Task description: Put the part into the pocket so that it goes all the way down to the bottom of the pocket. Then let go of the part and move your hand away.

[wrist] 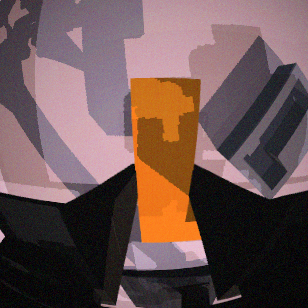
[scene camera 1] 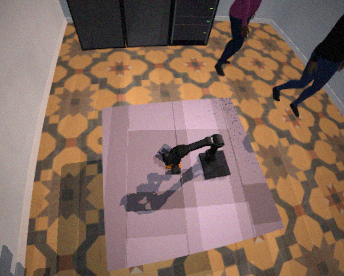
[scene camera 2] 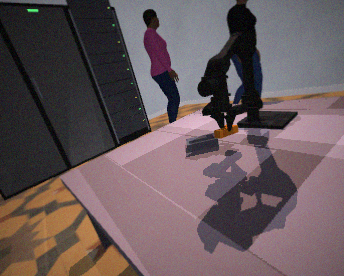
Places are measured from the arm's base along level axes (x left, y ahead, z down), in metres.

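Where they show: gripper, fingertip midpoint: (wrist: 162, 170) (scene camera 1: 173, 166) (scene camera 2: 226, 131); arm's base, origin of the base link: (wrist: 194, 289) (scene camera 1: 208, 158) (scene camera 2: 253, 119).
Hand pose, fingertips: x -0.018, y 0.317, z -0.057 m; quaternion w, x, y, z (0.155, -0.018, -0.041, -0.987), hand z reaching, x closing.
Observation:
Each offset is from my fingertips to the top centre of the thing. Level surfaces: height alone.
My gripper (scene camera 1: 174, 165) (scene camera 2: 225, 124) (wrist: 162, 170) is shut on the orange block-shaped part @[dx -0.014, dy -0.006, dz -0.022 m] (scene camera 1: 168, 166) (scene camera 2: 225, 131) (wrist: 166, 159) and holds it just above the pink table. The grey block with the pocket @[dx -0.140, dy -0.025, dz +0.045 m] (scene camera 1: 161, 150) (scene camera 2: 201, 143) (wrist: 269, 143) lies on the table close beside the part. In the wrist view it lies to the right of the part, turned at an angle, with its dark pocket open upward. The part is outside the pocket.
The arm's black base plate (scene camera 1: 214, 165) (scene camera 2: 269, 119) sits on the pink table @[dz +0.081 m] (scene camera 1: 149, 219) (scene camera 2: 149, 170). Dark server cabinets (scene camera 1: 143, 22) (scene camera 2: 83, 82) stand at the back. People (scene camera 1: 237, 33) (scene camera 2: 160, 63) walk on the patterned floor beyond the table.

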